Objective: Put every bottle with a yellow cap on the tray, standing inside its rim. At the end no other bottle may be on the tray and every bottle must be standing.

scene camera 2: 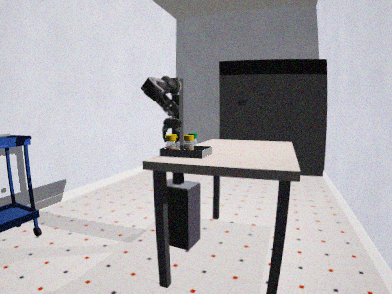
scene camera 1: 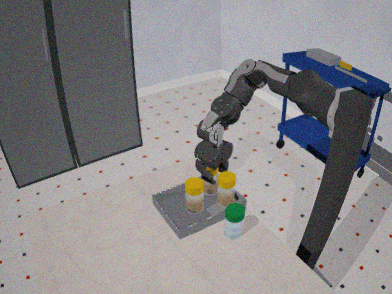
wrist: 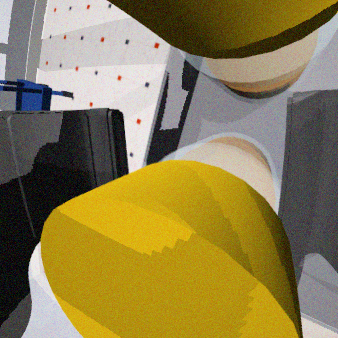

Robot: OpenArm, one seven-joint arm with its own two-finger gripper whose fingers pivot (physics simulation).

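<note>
My gripper (scene camera 1: 217, 176) (scene camera 2: 170, 135) (wrist: 196, 189) is shut on a yellow-capped bottle (scene camera 1: 211, 187) (wrist: 175, 240) and holds it upright, low over the far part of the grey tray (scene camera 1: 170, 206) (scene camera 2: 172, 153); whether its base touches the tray floor is hidden. A second yellow-capped bottle (scene camera 1: 194, 201) (scene camera 2: 189, 142) stands inside the tray. A third yellow-capped bottle (scene camera 1: 226, 195) stands inside the tray near its right side. A neighbouring yellow cap (wrist: 240, 25) shows close by at the top of the wrist view. A green-capped bottle (scene camera 1: 233, 227) stands upright on the table, outside the tray, beside its near right edge.
The tray sits near an edge of the table (scene camera 2: 250, 155). The arm's dark post (scene camera 1: 332, 180) rises at the right in scene camera 1. A blue cart (scene camera 1: 310, 131) (scene camera 2: 25, 207) stands on the floor away from the table. A dark cabinet (scene camera 1: 100, 85) (scene camera 2: 275, 115) stands farther off.
</note>
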